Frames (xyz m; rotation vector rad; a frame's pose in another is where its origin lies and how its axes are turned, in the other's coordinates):
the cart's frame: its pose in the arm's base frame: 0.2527 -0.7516 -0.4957 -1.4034 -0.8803 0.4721
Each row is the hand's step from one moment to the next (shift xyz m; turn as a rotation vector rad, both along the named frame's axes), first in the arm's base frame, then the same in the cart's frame.
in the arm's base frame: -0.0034 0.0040 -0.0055 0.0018 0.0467 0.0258
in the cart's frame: -0.0004 0.0052 0.0055 0.0425 -0.0176 0.0270
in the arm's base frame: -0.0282 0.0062 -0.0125 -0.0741 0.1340 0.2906
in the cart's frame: -0.0157 0.0071 0.0263 0.1272 -0.2763 0.1240
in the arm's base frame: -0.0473 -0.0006 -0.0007 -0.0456 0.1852 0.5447
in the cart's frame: -0.0296 -0.0093 0.0357 0.2461 -0.5083 0.1188
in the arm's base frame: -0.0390 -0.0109 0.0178 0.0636 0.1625 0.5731
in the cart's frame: -0.0277 -0.0270 0.0216 0.3031 -0.5164 0.0191
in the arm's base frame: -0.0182 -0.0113 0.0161 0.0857 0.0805 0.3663
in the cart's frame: -0.0156 -0.0210 0.0056 0.2038 -0.3242 -0.0372
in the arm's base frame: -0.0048 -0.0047 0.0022 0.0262 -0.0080 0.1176
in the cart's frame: -0.0059 -0.0038 0.0005 0.0392 -0.1094 -0.0327
